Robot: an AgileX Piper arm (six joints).
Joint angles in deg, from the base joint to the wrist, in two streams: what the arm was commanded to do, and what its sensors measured. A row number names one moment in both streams.
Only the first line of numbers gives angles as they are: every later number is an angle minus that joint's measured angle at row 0.
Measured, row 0:
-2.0 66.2 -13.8 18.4 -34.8 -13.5
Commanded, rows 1 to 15:
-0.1 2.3 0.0 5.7 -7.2 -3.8
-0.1 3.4 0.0 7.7 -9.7 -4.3
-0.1 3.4 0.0 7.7 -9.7 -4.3
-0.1 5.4 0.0 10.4 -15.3 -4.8
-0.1 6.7 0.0 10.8 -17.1 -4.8
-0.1 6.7 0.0 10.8 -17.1 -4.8
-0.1 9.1 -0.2 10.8 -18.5 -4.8
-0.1 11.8 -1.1 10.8 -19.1 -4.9
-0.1 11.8 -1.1 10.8 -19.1 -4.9
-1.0 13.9 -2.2 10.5 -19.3 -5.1
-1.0 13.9 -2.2 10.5 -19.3 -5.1
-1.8 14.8 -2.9 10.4 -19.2 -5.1
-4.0 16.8 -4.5 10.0 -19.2 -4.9
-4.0 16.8 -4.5 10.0 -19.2 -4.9
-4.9 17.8 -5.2 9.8 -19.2 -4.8
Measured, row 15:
-2.5 15.8 -3.2 9.8 -17.7 -4.7
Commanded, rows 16 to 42:
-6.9 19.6 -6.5 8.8 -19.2 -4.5
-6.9 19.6 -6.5 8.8 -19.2 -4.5
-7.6 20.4 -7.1 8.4 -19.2 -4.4
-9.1 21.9 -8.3 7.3 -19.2 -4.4
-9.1 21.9 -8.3 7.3 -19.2 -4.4
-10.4 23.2 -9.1 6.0 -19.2 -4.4
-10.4 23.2 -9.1 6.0 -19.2 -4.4
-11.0 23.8 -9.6 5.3 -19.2 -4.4
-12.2 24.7 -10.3 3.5 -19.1 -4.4
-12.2 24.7 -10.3 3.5 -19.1 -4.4
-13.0 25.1 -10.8 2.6 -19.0 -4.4
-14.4 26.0 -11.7 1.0 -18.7 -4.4
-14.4 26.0 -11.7 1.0 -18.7 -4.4
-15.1 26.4 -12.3 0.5 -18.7 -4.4
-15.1 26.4 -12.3 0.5 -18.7 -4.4
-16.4 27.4 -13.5 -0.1 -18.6 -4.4
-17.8 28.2 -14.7 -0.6 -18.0 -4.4
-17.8 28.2 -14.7 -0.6 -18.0 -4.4
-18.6 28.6 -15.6 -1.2 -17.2 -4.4
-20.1 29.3 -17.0 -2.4 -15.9 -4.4
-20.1 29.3 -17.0 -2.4 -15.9 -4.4
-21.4 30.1 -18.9 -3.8 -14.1 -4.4
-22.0 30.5 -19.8 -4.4 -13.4 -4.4
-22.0 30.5 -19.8 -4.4 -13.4 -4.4
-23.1 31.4 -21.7 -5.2 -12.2 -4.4
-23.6 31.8 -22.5 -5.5 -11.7 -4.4
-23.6 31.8 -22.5 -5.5 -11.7 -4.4
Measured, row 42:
-22.2 31.1 -20.1 -3.8 -13.4 -4.4
